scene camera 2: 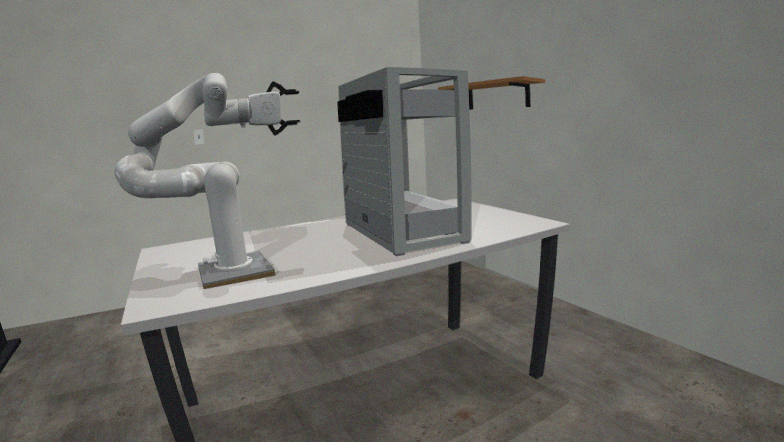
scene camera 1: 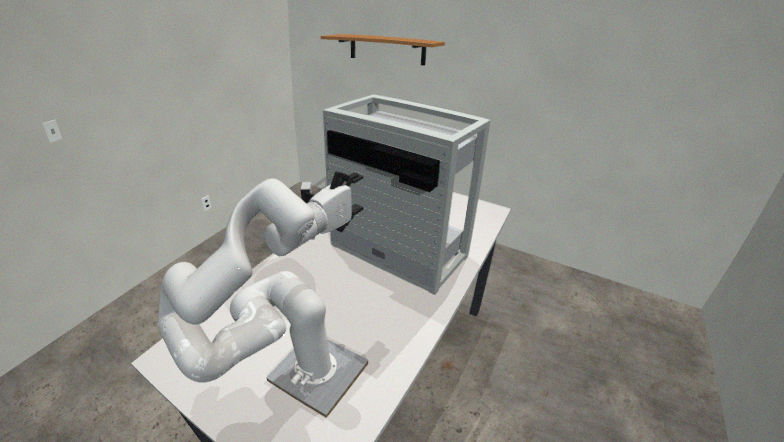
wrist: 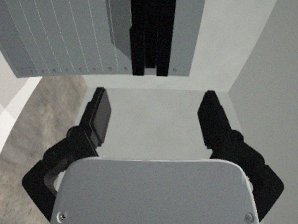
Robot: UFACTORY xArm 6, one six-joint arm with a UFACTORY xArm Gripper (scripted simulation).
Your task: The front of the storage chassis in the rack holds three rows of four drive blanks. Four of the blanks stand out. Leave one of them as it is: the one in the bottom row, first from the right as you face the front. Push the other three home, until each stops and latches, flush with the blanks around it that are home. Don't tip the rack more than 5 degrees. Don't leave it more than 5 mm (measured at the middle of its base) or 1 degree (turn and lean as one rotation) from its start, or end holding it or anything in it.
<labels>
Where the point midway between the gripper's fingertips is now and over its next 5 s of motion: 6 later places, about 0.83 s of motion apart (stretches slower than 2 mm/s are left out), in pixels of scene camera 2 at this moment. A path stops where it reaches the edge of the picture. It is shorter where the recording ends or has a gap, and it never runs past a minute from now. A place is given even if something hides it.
My gripper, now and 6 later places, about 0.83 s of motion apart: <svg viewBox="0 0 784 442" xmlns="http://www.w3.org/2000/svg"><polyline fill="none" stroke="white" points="298,106 313,105 341,102 345,101 340,104 334,108 348,107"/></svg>
</labels>
